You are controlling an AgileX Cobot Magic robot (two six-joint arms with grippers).
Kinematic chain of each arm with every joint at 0, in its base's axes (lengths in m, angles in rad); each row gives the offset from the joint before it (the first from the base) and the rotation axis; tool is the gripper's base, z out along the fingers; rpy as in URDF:
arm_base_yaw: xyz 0 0 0.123 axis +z
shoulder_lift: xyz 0 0 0 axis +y
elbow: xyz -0.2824 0 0.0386 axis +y
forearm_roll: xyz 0.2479 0 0.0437 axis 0.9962 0 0.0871
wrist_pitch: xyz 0 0 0 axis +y
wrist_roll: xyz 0.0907 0 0.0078 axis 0.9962 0 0.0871
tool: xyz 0 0 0 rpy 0 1.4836 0
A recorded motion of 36 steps. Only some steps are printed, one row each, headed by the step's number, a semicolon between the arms.
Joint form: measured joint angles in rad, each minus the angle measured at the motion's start. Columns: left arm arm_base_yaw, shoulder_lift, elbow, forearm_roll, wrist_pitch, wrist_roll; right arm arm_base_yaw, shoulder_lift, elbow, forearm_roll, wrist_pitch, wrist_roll.
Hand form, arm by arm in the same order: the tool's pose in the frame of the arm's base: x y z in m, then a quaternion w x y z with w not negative. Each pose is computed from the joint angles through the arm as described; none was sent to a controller.
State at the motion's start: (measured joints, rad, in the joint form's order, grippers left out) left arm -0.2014 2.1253 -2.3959 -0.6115 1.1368 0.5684; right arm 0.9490 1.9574 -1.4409 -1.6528 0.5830 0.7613
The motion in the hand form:
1: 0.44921 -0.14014 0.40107 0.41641 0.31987 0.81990 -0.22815; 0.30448 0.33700 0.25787 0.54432 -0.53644 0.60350 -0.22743
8: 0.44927 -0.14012 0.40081 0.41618 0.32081 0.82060 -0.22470; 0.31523 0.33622 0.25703 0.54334 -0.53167 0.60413 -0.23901
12: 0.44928 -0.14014 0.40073 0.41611 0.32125 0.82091 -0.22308; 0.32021 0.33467 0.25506 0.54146 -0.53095 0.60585 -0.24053
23: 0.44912 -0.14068 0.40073 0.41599 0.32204 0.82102 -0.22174; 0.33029 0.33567 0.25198 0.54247 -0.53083 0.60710 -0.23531
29: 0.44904 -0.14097 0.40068 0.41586 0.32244 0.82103 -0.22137; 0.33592 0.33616 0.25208 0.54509 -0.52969 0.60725 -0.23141
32: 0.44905 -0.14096 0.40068 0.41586 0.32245 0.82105 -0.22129; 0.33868 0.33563 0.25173 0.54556 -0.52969 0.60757 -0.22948
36: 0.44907 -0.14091 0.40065 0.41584 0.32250 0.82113 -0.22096; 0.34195 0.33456 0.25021 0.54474 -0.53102 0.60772 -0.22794
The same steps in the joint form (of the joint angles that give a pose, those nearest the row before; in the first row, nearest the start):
1: -0.0002 0.0000 -0.0001 0.0011 0.0000 0.0000; -0.0022 0.0044 -0.0068 -0.0001 0.0021 -0.0026
8: -0.0012 0.0000 -0.0002 0.0087 0.0000 0.0000; -0.0212 0.0291 -0.0398 -0.0009 0.0083 -0.0189
12: -0.0018 -0.0001 -0.0005 0.0123 0.0000 -0.0002; -0.0329 0.0384 -0.0476 -0.0014 0.0021 -0.0210
23: -0.0035 0.0000 -0.0011 0.0160 0.0000 -0.0007; -0.0530 0.0646 -0.0790 -0.0029 -0.0245 -0.0210
29: -0.0043 0.0000 -0.0011 0.0172 0.0000 -0.0007; -0.0644 0.0770 -0.0993 -0.0034 -0.0409 -0.0210
32: -0.0043 0.0000 -0.0012 0.0173 0.0000 -0.0008; -0.0711 0.0815 -0.1058 -0.0039 -0.0503 -0.0209
36: -0.0043 0.0000 -0.0012 0.0180 0.0000 -0.0007; -0.0798 0.0872 -0.1101 -0.0059 -0.0617 -0.0213

